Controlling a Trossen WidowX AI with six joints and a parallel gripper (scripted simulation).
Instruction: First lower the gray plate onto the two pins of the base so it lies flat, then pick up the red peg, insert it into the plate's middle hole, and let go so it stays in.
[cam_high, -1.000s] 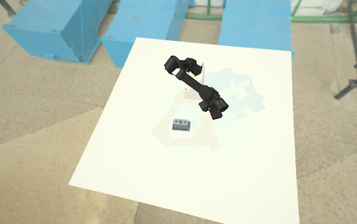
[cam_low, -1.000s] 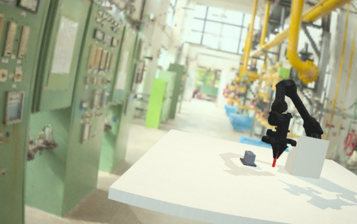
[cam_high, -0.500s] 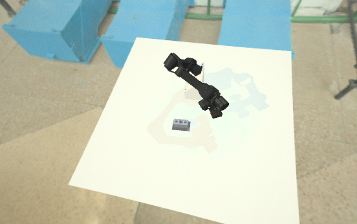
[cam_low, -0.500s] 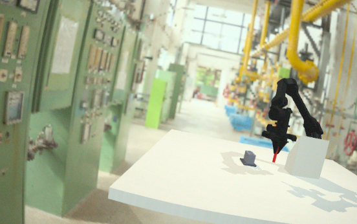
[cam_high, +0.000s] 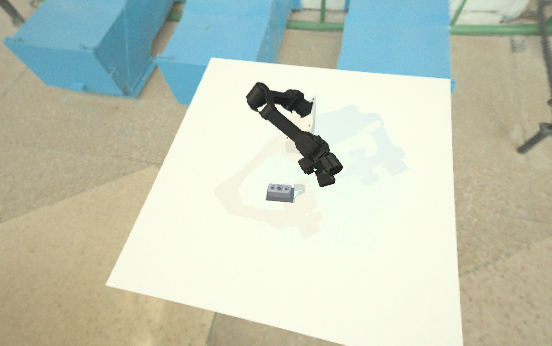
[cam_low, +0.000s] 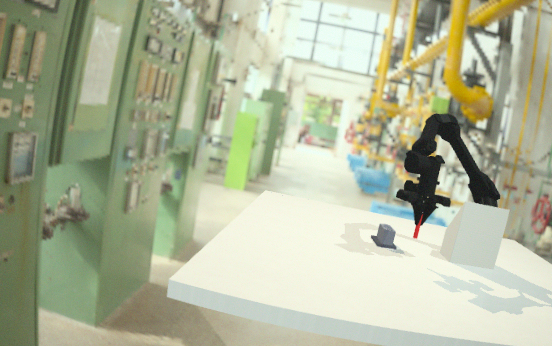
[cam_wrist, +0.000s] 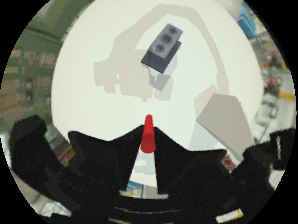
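The gray plate is 70 mm ahead of my gripper tip, 160 mm to the right of it and 70 mm below it. From my gripper tip the other things lie so: dark base 70 mm ahead, 160 mm to the right, 110 mm below; then red peg right at my gripper tip.
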